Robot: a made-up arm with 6 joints. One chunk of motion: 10 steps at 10 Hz.
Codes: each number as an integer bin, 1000 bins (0 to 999) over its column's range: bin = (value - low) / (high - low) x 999, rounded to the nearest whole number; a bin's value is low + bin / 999 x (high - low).
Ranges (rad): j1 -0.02..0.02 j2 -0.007..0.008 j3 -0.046..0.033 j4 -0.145..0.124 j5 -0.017..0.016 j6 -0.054..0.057
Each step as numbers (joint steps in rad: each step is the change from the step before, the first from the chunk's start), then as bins.
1 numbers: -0.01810 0.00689 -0.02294 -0.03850 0.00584 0.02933
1 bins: 47 925 292 396 691 750
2 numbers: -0.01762 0.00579 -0.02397 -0.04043 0.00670 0.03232
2 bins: 59 852 279 388 717 777
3 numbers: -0.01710 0.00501 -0.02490 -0.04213 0.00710 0.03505
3 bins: 72 800 267 382 730 801
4 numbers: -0.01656 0.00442 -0.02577 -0.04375 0.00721 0.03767
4 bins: 86 761 256 376 733 825
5 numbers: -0.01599 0.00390 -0.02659 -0.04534 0.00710 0.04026
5 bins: 100 726 245 370 730 848
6 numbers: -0.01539 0.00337 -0.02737 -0.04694 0.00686 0.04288
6 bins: 115 691 236 364 722 872
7 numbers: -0.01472 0.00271 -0.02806 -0.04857 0.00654 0.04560
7 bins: 132 647 227 358 713 896
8 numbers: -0.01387 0.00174 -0.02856 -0.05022 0.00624 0.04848
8 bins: 153 582 221 352 704 922
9 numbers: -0.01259 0.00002 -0.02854 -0.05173 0.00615 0.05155
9 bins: 185 468 221 346 701 950
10 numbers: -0.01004 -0.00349 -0.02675 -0.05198 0.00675 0.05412
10 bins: 249 234 243 345 719 973
